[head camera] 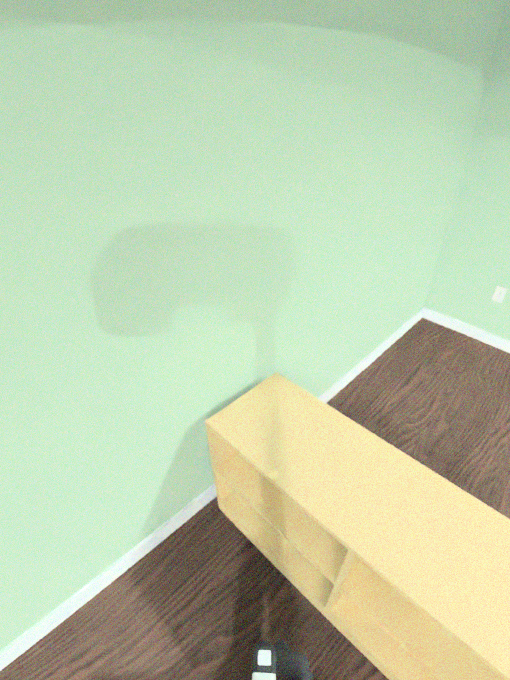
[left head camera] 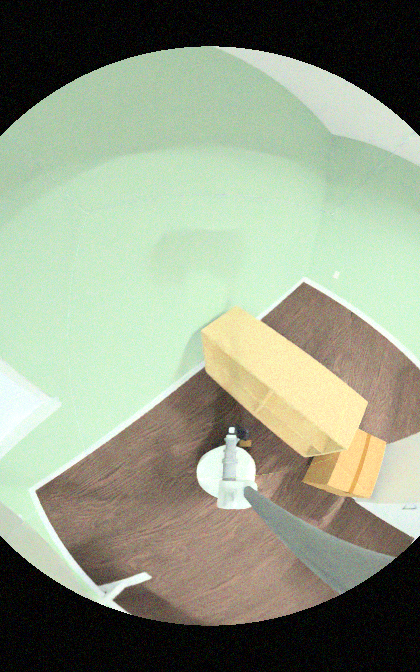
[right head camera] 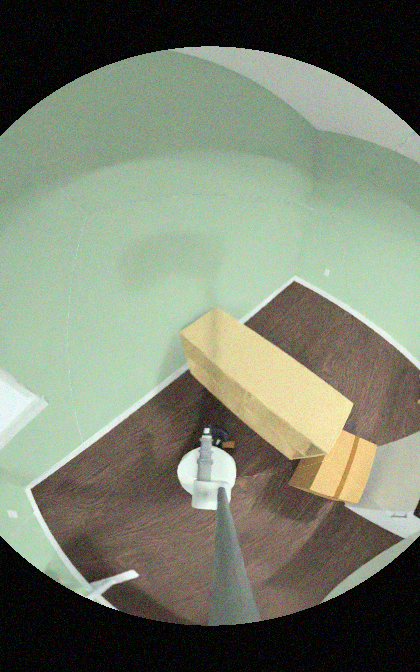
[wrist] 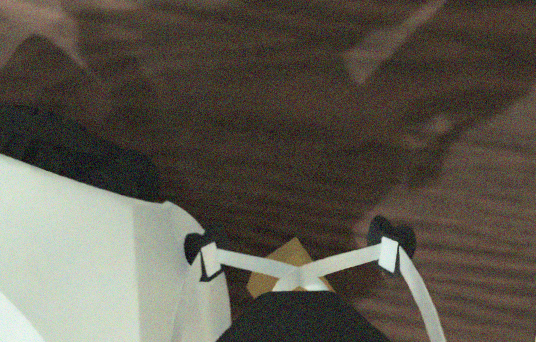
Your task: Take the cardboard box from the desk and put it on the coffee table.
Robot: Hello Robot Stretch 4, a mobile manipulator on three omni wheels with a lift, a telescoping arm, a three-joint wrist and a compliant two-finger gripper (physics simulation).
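Frame: origin at the robot's base, x ahead, y left, z up, level; centimetres.
Seen in the pictures: gripper, fingertip midpoint: (wrist: 297, 238).
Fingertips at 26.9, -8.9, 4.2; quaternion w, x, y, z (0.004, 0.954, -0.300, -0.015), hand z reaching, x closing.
Note:
Offsets run from my fingertips to a thing's top centre, as dx, dy, dz.
A large orange-brown cardboard box @[-33.3, -86.4, +33.7] (left head camera: 357, 467) (right head camera: 345, 470) with a darker tape strip stands by the near end of a pale wooden unit, right of my base. My gripper (wrist: 297, 238) is open, with its two dark fingertip cups wide apart and nothing held between them. It also shows small and dark beside my arm in the left head view (left head camera: 243, 435) and right head view (right head camera: 220, 435). A small brown block @[-3.7, -5.5, -1.0] (wrist: 295, 250) (left head camera: 245, 443) (right head camera: 228, 444) shows behind the crossed finger strips; whether it touches them I cannot tell. I cannot identify the desk or the coffee table.
The long pale wooden unit (head camera: 351, 472) (left head camera: 290, 370) (right head camera: 275, 375) with open compartments stands ahead and to the right. A green wall (head camera: 137, 164) rises ahead. My white base (left head camera: 205, 470) (right head camera: 185, 470) stands on the dark wood floor. A pale surface (left head camera: 402, 472) shows beyond the large box.

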